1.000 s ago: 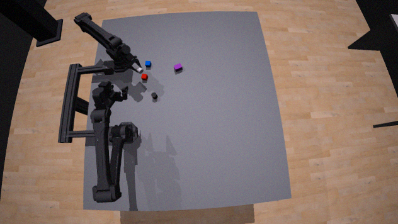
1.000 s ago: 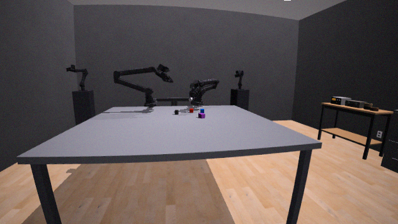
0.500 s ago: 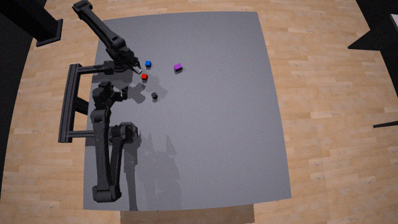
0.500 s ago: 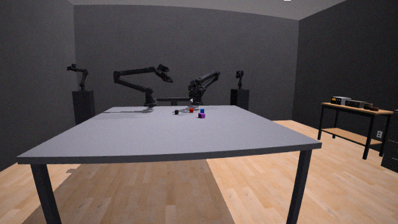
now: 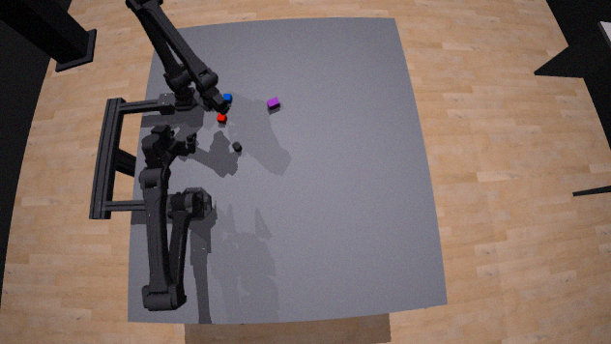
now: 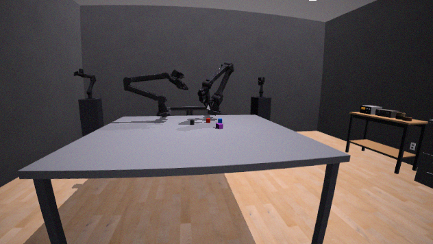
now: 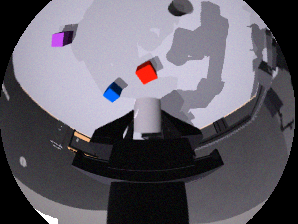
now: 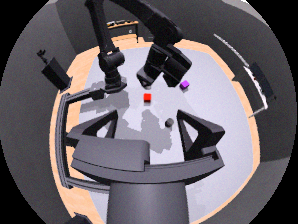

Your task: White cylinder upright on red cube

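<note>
The red cube is 1 cm ahead of my left hand, 1 cm to the right of it and 13 cm below it. Also, from my left hand: white cylinder: right at my left hand; then dark cylinder: 7 cm ahead, 18 cm to the right, 13 cm below; then blue cube: 5 cm ahead, 11 cm to the left, 13 cm below.
</note>
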